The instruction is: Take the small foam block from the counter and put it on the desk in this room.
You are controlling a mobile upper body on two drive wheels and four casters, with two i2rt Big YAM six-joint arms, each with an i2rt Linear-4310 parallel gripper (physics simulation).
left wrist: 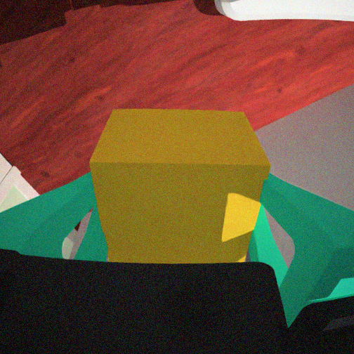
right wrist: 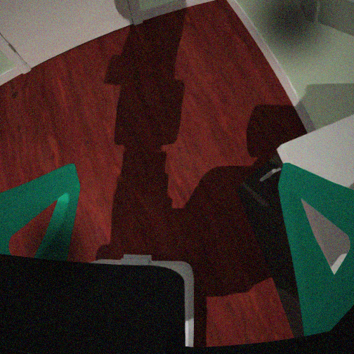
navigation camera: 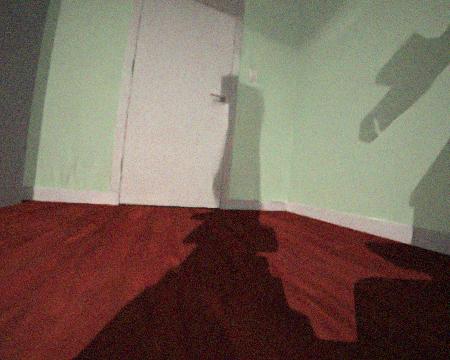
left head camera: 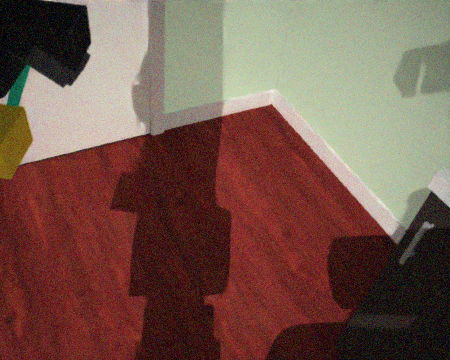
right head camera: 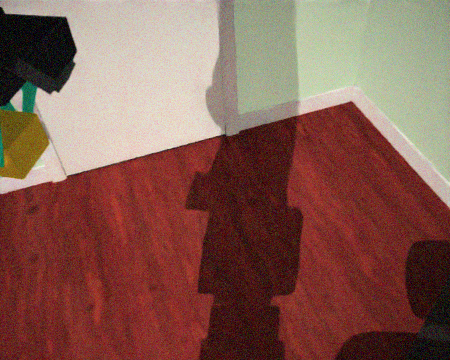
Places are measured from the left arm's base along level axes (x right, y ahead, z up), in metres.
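Where they show: left gripper, between the fingertips: (right head camera: 12,147).
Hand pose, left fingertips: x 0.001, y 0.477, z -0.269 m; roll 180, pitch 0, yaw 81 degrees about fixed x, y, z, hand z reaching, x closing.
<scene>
After its pixels a point has its place.
The small foam block, yellow, (left head camera: 12,142) @[z -0.256, x 0.024, y 0.465 m] (right head camera: 25,145) @[z -0.257, x 0.024, y 0.467 m] (left wrist: 175,210) sits between the green fingers of my left gripper (left wrist: 177,174). The gripper is shut on it and holds it up in the air above the red floor. In both head views the block shows at the left edge, below the black left wrist. My right gripper (right wrist: 178,174) is open and empty above the floor. The counter's white top (right wrist: 325,147) (left head camera: 442,184) @[z -0.510, x 0.681, y 0.645 m] shows at the right in the right wrist and left head views. The desk is not recognisable in any view.
A white door (navigation camera: 175,110) @[z -0.657, x -0.280, y 1.650 m] (right head camera: 145,75) @[z -0.982, x -0.181, y 1.690 m] stands in the pale green wall (navigation camera: 340,165) @[z -0.994, x 0.963, y 1.590 m]. Dark cabinet fronts (left head camera: 400,300) @[z -0.861, x 0.721, y 0.602 m] stand at the right in the left head view. A grey surface (left wrist: 315,145) lies right of the block in the left wrist view. The robot's shadow falls across the floor and door.
</scene>
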